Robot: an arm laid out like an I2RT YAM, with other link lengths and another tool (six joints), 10 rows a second.
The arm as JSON. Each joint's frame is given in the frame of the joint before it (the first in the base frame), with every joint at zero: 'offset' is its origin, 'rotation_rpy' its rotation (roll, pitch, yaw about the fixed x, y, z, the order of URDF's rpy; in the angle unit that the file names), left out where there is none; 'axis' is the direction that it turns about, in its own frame. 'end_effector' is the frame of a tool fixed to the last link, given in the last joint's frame.
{
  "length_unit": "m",
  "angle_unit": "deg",
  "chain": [
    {
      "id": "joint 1",
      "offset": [
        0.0,
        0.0,
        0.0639
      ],
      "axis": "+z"
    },
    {
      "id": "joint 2",
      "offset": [
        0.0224,
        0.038,
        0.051
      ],
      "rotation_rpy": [
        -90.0,
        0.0,
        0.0
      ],
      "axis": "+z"
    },
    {
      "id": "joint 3",
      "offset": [
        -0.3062,
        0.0,
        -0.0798
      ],
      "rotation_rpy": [
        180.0,
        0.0,
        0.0
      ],
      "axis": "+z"
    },
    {
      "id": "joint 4",
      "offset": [
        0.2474,
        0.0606,
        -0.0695
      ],
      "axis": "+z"
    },
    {
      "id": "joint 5",
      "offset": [
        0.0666,
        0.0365,
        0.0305
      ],
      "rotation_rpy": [
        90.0,
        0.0,
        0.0
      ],
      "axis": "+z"
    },
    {
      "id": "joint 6",
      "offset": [
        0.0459,
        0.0,
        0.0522
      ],
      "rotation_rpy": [
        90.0,
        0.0,
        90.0
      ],
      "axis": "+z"
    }
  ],
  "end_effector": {
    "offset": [
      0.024,
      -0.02,
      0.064
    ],
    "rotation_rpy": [
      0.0,
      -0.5,
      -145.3
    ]
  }
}
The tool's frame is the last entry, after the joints.
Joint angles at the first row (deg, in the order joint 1, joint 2, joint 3, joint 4, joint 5, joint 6):
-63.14, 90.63, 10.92, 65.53, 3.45, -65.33
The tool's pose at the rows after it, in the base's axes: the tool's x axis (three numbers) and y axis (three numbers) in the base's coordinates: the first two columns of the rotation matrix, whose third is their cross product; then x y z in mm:
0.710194 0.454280 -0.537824 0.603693 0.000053 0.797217 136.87 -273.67 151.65
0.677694 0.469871 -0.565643 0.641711 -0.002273 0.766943 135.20 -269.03 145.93
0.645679 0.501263 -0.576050 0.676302 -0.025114 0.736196 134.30 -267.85 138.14
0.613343 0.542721 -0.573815 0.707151 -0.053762 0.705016 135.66 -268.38 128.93
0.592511 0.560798 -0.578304 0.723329 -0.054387 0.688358 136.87 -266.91 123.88
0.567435 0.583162 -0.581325 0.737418 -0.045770 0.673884 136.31 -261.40 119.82
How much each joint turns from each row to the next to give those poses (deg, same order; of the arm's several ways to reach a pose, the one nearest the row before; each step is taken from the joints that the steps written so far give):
-0.01, 0.86, 0.37, -1.57, 0.67, -2.06
-0.20, -0.64, -0.70, -1.68, -0.22, -2.33
-0.44, -0.59, 0.48, -4.24, -0.64, -1.61
-0.17, 0.06, 1.23, -4.98, -0.68, -1.13
0.11, 0.55, 0.03, -0.83, -0.34, -0.98
-0.18, -0.42, -0.75, -0.81, -1.14, -1.28

